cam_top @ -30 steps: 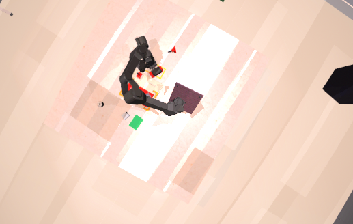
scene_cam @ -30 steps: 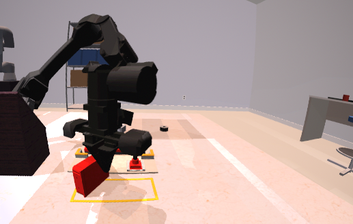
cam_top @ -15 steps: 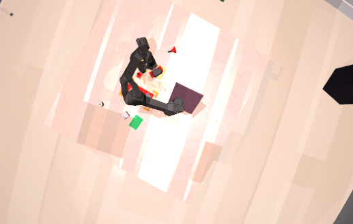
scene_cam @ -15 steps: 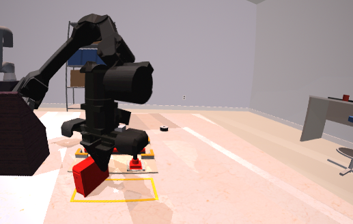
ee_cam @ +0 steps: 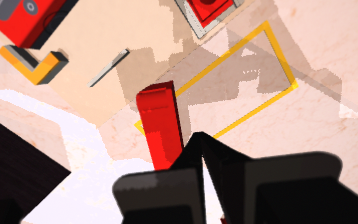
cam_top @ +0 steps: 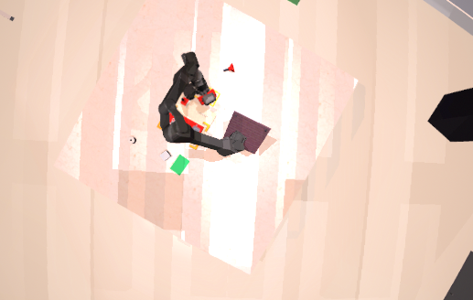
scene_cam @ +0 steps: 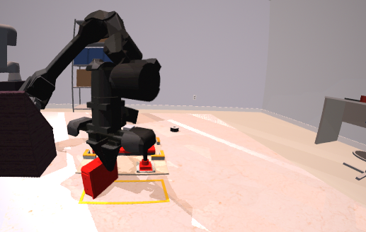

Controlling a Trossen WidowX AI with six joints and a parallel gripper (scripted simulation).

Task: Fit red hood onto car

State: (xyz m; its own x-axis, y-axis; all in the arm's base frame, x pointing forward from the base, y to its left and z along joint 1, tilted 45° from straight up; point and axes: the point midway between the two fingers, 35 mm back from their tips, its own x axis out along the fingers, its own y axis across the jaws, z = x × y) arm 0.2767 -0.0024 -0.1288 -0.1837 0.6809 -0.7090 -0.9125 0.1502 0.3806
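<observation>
My gripper tip is now 20 mm past the red hood, 20 mm above it and 10 mm to the right of it. Round my gripper tip: orange-cornered jig: 190 mm to the left, 40 mm below; then grey engine block: 230 mm to the left, 30 mm below, 30 mm ahead; then black post: 100 mm to the left, 70 mm ahead, 20 mm below.
</observation>
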